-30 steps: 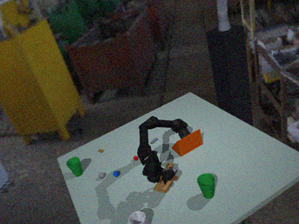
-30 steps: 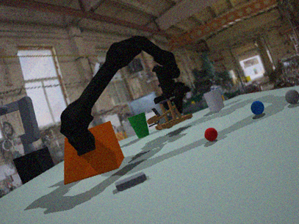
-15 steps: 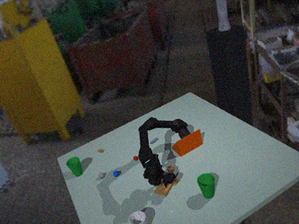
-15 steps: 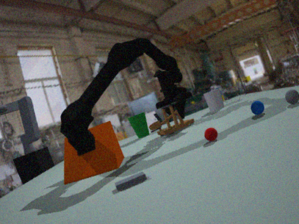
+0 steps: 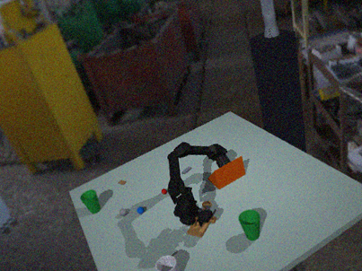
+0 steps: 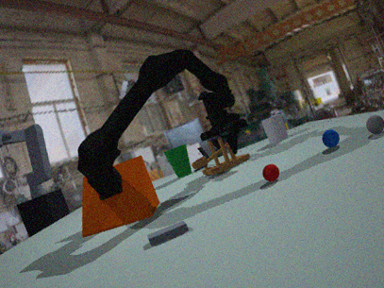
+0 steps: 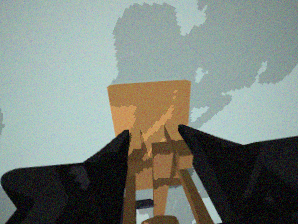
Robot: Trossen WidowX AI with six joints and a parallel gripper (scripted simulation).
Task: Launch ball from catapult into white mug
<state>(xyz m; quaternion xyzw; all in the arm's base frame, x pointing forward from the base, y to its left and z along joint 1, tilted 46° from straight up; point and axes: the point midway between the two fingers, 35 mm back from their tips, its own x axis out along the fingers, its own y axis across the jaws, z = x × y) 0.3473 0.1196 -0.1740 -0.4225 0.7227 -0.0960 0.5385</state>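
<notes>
Now: gripper tip 10 mm past the red ball, 380 mm to the left of it and 20 mm above it. The rest, counted from my gripper tip: wooden catapult (60 mm behind, 30 mm to the right, 20 mm above); white mug (240 mm ahead, 150 mm to the left); blue ball (170 mm ahead, 340 mm to the right, 10 mm below).
</notes>
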